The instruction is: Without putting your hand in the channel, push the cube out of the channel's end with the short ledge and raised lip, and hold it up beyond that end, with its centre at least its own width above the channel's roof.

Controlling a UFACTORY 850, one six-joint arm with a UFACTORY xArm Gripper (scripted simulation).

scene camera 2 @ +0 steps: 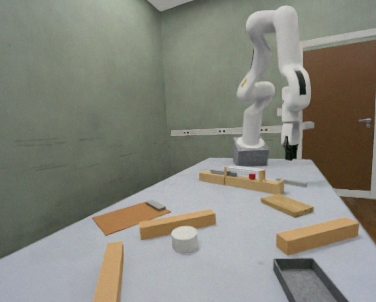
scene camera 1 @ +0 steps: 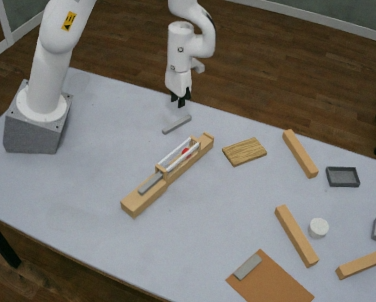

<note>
The pictures show: the gripper, a light wood plank and an orange board.
</note>
